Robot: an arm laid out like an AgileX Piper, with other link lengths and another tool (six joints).
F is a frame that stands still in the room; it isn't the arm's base.
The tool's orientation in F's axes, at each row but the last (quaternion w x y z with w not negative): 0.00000, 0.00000, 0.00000, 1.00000; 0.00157, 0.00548, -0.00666, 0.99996; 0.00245, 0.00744, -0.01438, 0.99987; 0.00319, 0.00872, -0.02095, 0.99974; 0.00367, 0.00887, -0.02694, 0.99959; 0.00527, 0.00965, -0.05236, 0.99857; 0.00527, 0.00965, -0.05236, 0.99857; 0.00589, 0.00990, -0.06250, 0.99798; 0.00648, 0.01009, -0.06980, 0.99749; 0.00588, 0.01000, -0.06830, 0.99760; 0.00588, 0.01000, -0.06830, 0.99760
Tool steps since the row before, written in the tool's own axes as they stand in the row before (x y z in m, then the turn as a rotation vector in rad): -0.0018, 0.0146, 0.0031, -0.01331, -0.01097, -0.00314; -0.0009, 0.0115, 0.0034, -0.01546, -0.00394, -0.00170; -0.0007, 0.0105, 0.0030, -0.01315, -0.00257, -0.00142; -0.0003, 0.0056, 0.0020, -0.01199, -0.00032, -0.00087; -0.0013, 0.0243, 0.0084, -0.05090, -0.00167, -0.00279; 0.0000, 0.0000, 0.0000, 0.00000, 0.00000, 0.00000; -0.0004, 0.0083, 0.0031, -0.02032, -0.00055, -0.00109; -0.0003, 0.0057, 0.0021, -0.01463, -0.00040, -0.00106; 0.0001, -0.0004, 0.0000, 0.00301, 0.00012, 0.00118; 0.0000, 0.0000, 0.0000, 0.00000, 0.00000, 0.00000; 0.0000, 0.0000, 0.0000, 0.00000, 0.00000, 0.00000
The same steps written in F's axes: 0.0018, -0.0146, 0.0031, 0.01331, 0.01097, -0.00314; 0.0009, -0.0115, 0.0032, 0.01545, 0.00391, -0.00182; 0.0007, -0.0106, 0.0027, 0.01314, 0.00255, -0.00154; 0.0003, -0.0057, 0.0018, 0.01198, 0.00028, -0.00107; 0.0013, -0.0247, 0.0071, 0.05085, 0.00147, -0.00361; 0.0000, 0.0000, 0.0000, 0.00000, 0.00000, 0.00000; 0.0004, -0.0086, 0.0022, 0.02030, 0.00047, -0.00143; 0.0003, -0.0059, 0.0014, 0.01461, 0.00038, -0.00130; -0.0001, 0.0004, 0.0001, -0.00299, -0.00025, 0.00121; 0.0000, 0.0000, 0.0000, 0.00000, 0.00000, 0.00000; 0.0000, 0.0000, 0.0000, 0.00000, 0.00000, 0.00000
